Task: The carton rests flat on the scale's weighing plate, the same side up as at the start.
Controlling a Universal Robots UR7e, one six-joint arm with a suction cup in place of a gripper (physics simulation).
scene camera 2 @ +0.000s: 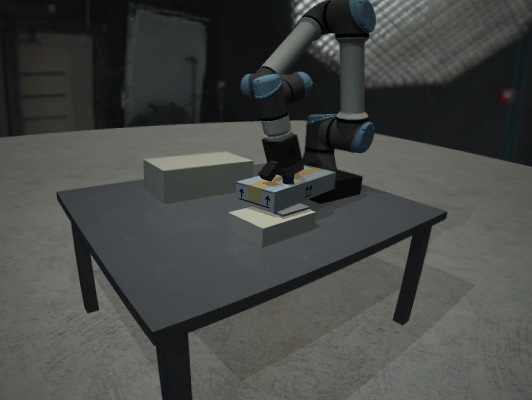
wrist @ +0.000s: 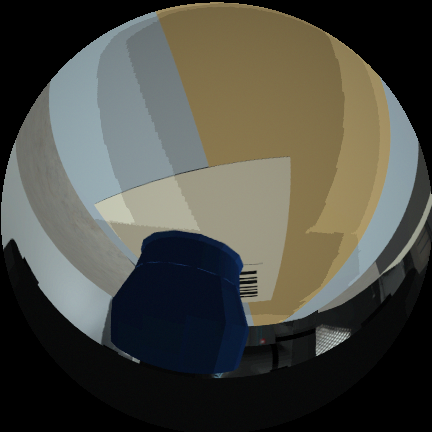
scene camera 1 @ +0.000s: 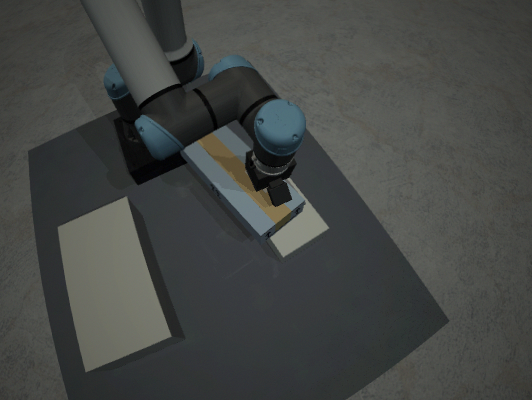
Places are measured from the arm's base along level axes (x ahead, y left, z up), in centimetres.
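Pixels of known places: hand, tool point: [scene camera 2: 289, 185] [wrist: 195, 251].
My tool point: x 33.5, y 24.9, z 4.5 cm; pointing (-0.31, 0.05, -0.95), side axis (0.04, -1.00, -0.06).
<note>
For each thing: its middle in the pictures, then the offset to it from my tool point. Level surfaces: height alone.
- light blue carton, body centre: [wrist: 278, 269] [scene camera 1: 236, 175] [scene camera 2: 290, 185] dy -6.0, dx -4.8, dz -2.0 cm
- cream scale, body centre: [scene camera 1: 282, 213] [scene camera 2: 272, 218] dy +2.0, dx +6.8, dz -8.3 cm
- grey weighing plate, body centre: [scene camera 2: 282, 206] dy +1.4, dx +3.3, dz -5.2 cm
- large cream block, body centre: [scene camera 1: 116, 282] [scene camera 2: 198, 174] dy -42.8, dx +9.7, dz -6.0 cm
- dark table, surface height: dz -11.6 cm
The light blue carton [scene camera 1: 227, 187] [scene camera 2: 305, 189] [wrist: 75, 115] has an orange tape stripe, and a pale barcode label shows in the wrist view. Its top faces up and its side arrows point up. My suction cup [scene camera 2: 288, 181] [wrist: 190, 250] is pressed on its top; the cup is hidden in scene camera 1's view. The carton lies low over the cream scale [scene camera 1: 300, 235] [scene camera 2: 245, 226], roughly level, its far part reaching past the scale toward the arm base. Part of the grey weighing plate [scene camera 2: 296, 210] shows under it. Whether the carton touches the plate cannot be told.
A large cream block [scene camera 1: 112, 285] [scene camera 2: 200, 182] stands on the dark table [scene camera 1: 280, 320] [scene camera 2: 165, 270], apart from the scale. The arm's black base [scene camera 2: 345, 186] stands on the table behind the carton. The wrist camera housing [scene camera 1: 279, 193] sits close above the carton.
</note>
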